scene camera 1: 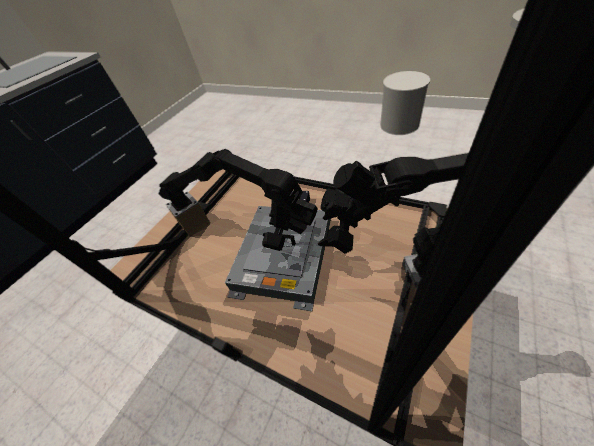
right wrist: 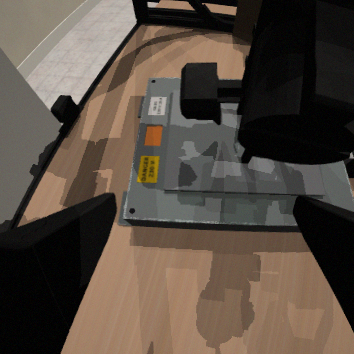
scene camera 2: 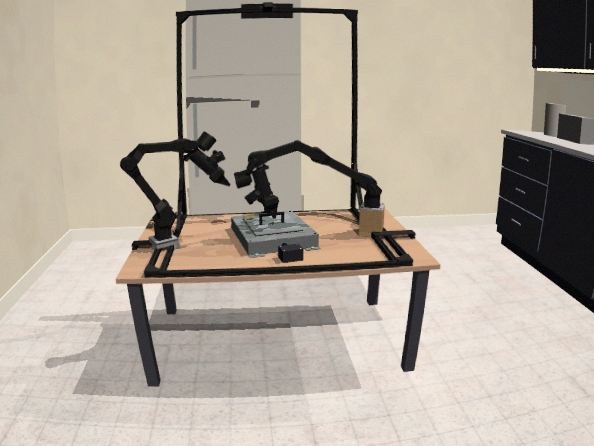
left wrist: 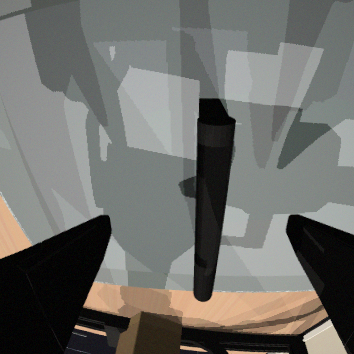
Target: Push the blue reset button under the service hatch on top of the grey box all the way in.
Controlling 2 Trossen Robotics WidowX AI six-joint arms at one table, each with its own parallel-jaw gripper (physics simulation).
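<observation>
The grey box point(scene camera 1: 237, 272) point(scene camera 2: 280, 244) point(right wrist: 215, 212) sits on the table. Its service hatch point(scene camera 1: 260, 262) point(scene camera 2: 280, 230) point(left wrist: 150, 200) point(right wrist: 225, 187) lies flat on the top. A black bar handle point(scene camera 2: 283, 218) point(left wrist: 214, 210) stands up from the hatch. The blue reset button does not show in any view; the hatch covers the area below it. My left gripper point(scene camera 1: 284, 245) point(scene camera 2: 272, 214) point(left wrist: 199, 223) is open and empty at the handle, with a finger on each side of the bar and gaps between. My right gripper point(scene camera 1: 325, 230) point(scene camera 2: 229, 184) point(right wrist: 206, 203) is open and empty, above and beside the box.
White, orange point(scene camera 1: 269, 281) point(right wrist: 153, 135) and yellow point(scene camera 1: 288, 284) point(right wrist: 148, 169) labels lie on the box top. A small black block point(scene camera 2: 290, 252) stands beside the box at the table frame. Black frame rails edge the wooden table point(scene camera 1: 350, 310). The two arms are close together over the box.
</observation>
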